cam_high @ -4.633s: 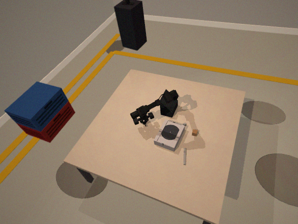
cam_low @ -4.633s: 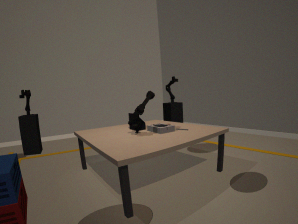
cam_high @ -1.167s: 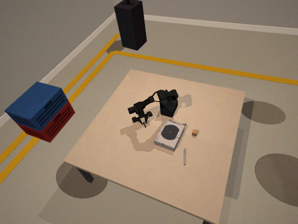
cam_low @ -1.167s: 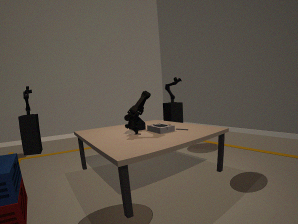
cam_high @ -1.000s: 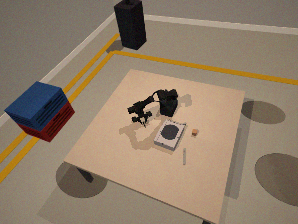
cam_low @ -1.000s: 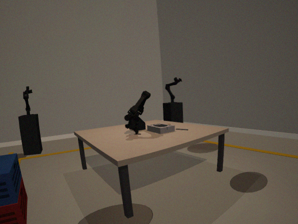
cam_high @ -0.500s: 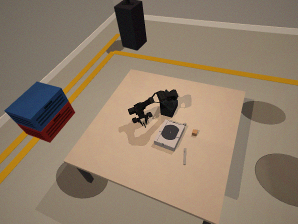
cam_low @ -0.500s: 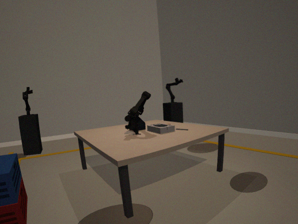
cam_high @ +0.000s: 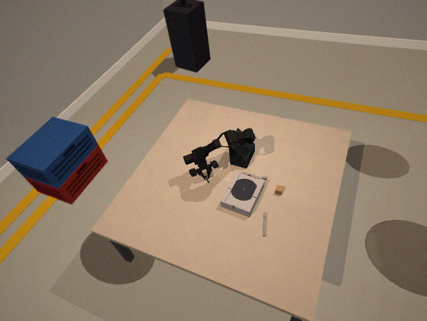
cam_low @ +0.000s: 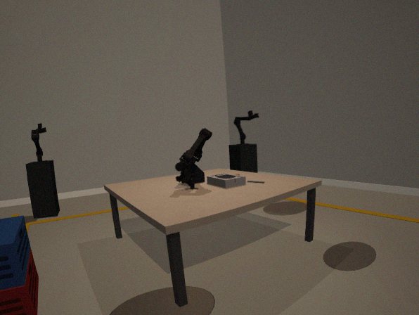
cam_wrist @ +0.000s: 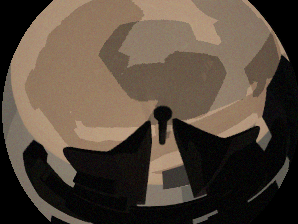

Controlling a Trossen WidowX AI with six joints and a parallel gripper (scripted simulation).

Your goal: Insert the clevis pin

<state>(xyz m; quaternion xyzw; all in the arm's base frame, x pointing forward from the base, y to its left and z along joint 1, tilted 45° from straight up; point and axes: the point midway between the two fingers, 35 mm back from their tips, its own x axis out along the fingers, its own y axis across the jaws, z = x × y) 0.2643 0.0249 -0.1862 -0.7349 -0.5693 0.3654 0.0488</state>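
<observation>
The clevis pin is 1 cm to the left of my gripper tip. From my gripper tip the other things lie so: tiny grey piece (33 cm to the left, 18 cm behind, 1 cm above); then wide flat disc (27 cm to the left, 5 cm above, 1 cm behind); then steel tray (27 cm to the left, 4 cm above).
</observation>
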